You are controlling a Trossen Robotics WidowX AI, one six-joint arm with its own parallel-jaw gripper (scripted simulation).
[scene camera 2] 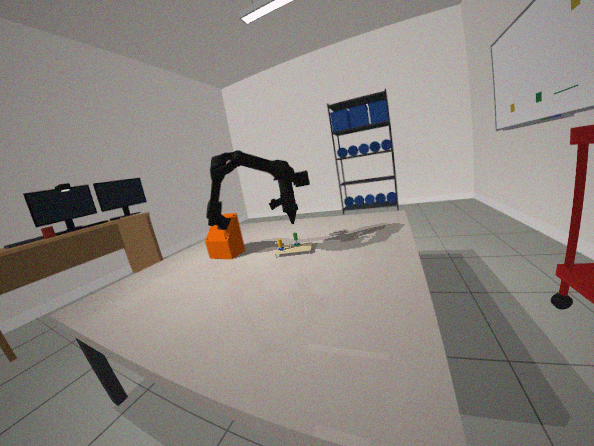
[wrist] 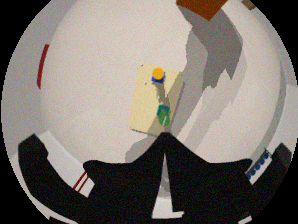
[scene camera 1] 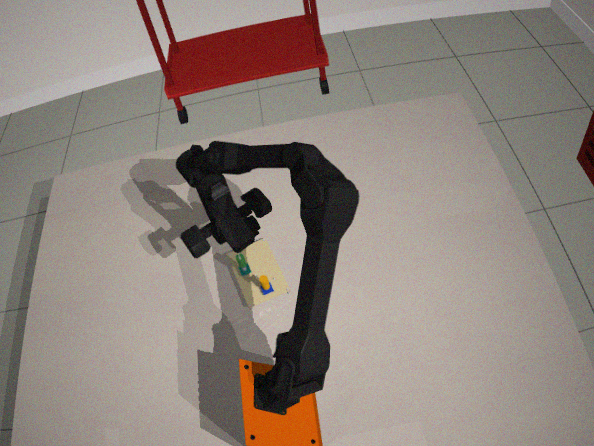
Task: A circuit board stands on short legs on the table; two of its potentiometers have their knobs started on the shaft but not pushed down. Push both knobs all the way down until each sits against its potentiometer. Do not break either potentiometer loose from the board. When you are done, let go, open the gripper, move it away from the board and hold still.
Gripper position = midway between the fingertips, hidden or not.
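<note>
My gripper [scene camera 1: 235,245] [wrist: 164,135] is visible in both views; it is shut and holds nothing.
</note>
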